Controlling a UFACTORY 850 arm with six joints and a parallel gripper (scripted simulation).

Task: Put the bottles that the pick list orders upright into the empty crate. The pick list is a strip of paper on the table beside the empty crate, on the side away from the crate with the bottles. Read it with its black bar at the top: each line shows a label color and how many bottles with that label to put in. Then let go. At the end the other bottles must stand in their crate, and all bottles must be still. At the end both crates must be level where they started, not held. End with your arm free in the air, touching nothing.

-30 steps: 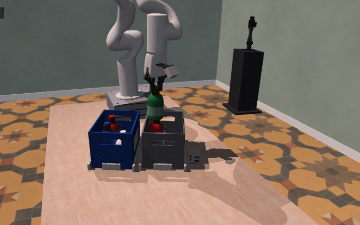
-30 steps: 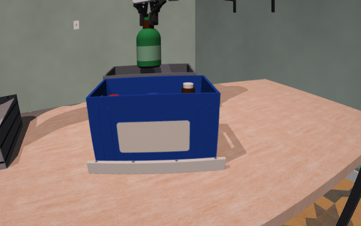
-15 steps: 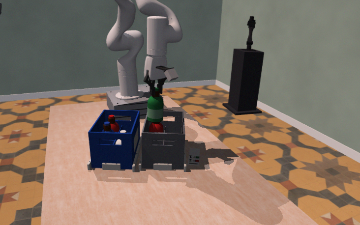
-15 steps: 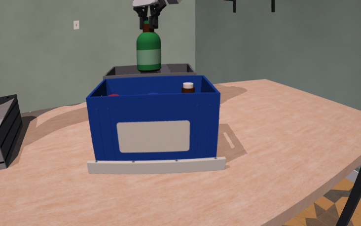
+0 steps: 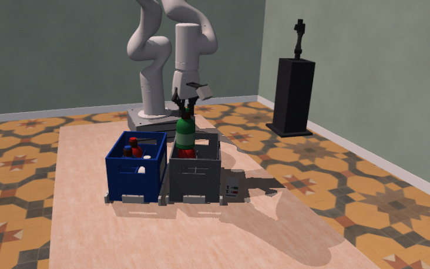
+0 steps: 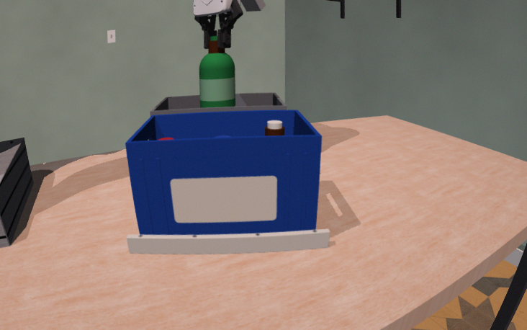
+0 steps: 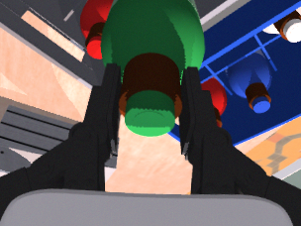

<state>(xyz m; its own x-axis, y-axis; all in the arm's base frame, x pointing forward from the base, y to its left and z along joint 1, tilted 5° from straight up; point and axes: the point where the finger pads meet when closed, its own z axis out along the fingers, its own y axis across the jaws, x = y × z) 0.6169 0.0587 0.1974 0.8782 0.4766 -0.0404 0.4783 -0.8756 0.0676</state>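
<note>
Now: the green bottle 70 mm below my hand. Also, from my hand: grey crate 230 mm below, 40 mm to the left, 10 mm ahead; then white-cap bottle 230 mm below, 160 mm to the right, 60 mm ahead; then red-label bottle 230 mm below, 90 mm behind, 20 mm to the left.
</note>
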